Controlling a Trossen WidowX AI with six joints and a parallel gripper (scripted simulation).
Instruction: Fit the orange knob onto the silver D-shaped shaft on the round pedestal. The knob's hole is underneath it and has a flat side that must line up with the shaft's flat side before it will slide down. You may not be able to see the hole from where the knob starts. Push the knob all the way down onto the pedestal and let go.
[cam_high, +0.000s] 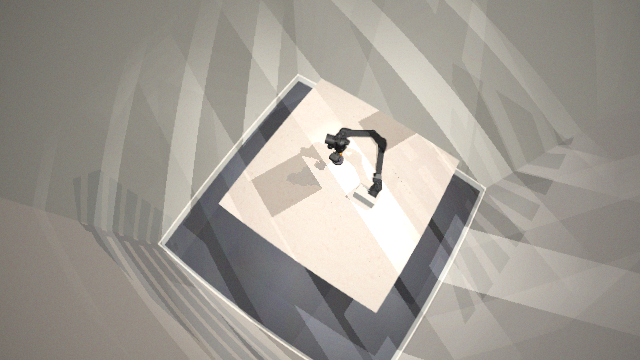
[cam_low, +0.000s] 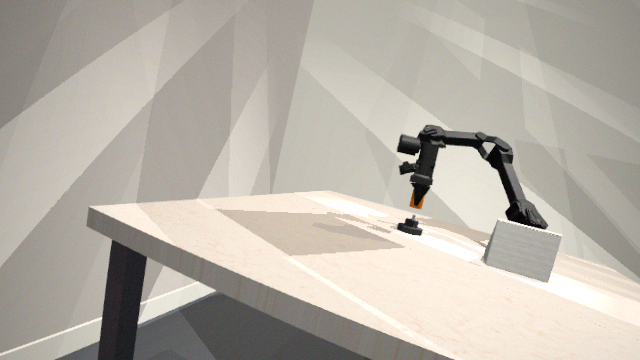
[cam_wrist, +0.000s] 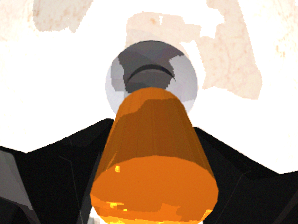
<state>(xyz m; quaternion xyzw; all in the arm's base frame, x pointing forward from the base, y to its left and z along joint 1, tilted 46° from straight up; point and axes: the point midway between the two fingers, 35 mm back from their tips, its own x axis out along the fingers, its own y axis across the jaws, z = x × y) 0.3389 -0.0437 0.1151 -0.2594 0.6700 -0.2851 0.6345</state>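
My gripper tip is now 30 mm below the orange knob. The rest, counted from my gripper tip: round pedestal: 60 mm below.
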